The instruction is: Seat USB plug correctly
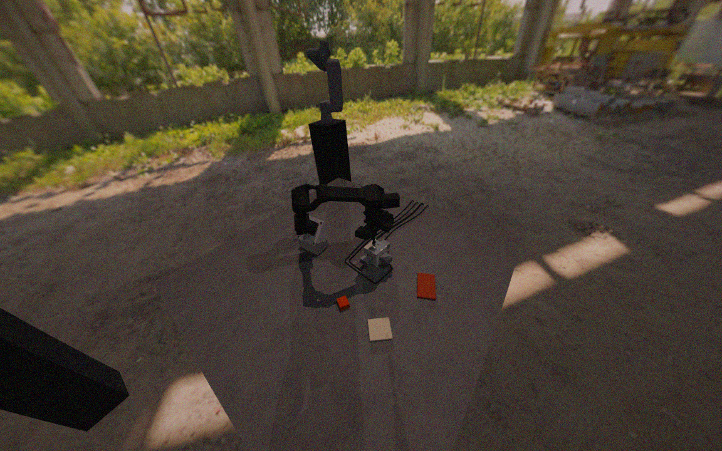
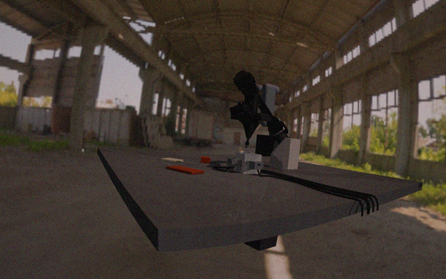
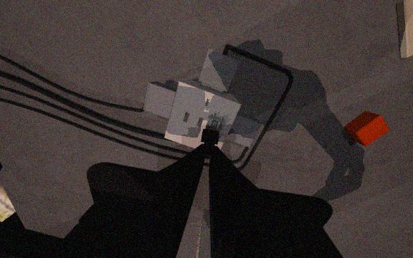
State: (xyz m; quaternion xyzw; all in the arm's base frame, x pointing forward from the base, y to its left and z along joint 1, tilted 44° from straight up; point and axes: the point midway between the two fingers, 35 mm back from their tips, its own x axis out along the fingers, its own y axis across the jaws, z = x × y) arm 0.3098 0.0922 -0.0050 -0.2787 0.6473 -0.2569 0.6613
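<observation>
Now: gripper tip 2 cm above the black USB plug. From my gripper tip the other things lie so: red block (2 cm ahead, 27 cm to the right, 12 cm below); then orange flat slab (26 cm ahead, 2 cm to the right, 13 cm below); then beige tile (20 cm ahead, 28 cm to the right, 13 cm below).
</observation>
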